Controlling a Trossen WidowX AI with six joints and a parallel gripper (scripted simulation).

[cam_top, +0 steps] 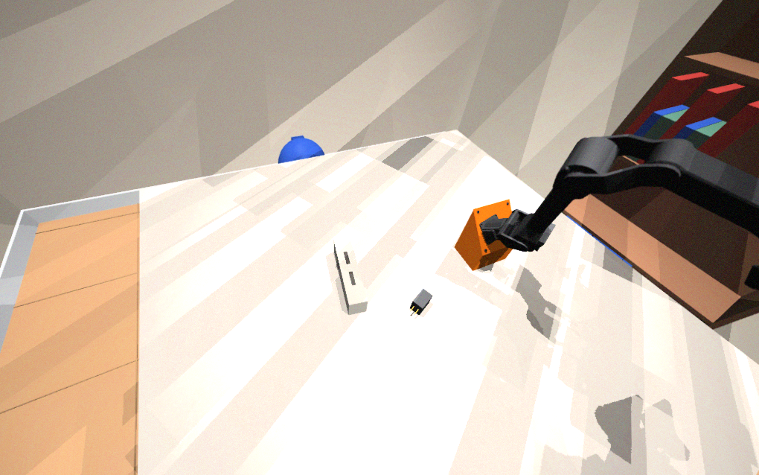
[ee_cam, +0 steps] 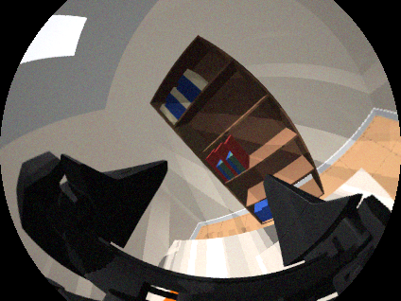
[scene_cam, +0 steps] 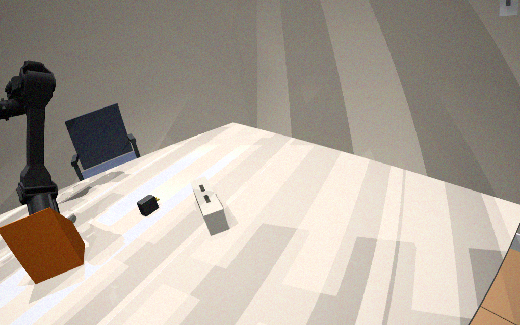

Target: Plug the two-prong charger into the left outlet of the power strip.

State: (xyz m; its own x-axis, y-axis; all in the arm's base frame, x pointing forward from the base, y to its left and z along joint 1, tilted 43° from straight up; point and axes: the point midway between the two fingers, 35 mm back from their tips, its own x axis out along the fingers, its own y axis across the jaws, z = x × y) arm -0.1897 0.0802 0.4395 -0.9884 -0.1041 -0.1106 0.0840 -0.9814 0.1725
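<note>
The two-prong charger is 46 cm ahead of my gripper tip, 30 cm to the right of it and 40 cm below it.
</note>
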